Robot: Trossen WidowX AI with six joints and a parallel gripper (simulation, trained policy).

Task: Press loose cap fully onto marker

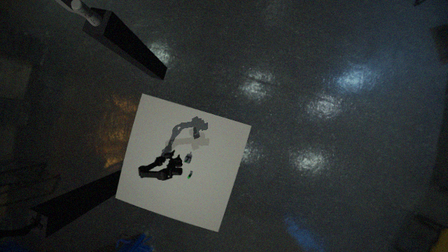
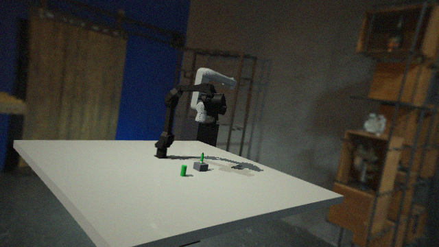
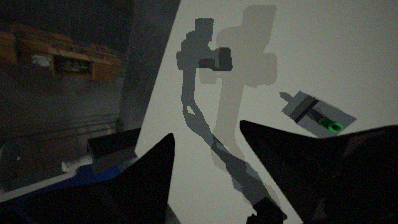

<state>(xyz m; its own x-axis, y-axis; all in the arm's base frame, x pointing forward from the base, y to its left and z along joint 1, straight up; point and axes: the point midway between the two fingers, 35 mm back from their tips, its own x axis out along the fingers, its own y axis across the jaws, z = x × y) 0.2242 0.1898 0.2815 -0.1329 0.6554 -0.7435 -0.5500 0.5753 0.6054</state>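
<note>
Now: the green cap 30 cm to the right of my gripper tip, 23 cm below it and 13 cm ahead of it. The rest, counted from my gripper tip: holder block (24 cm below, 12 cm to the right, 6 cm ahead).
</note>
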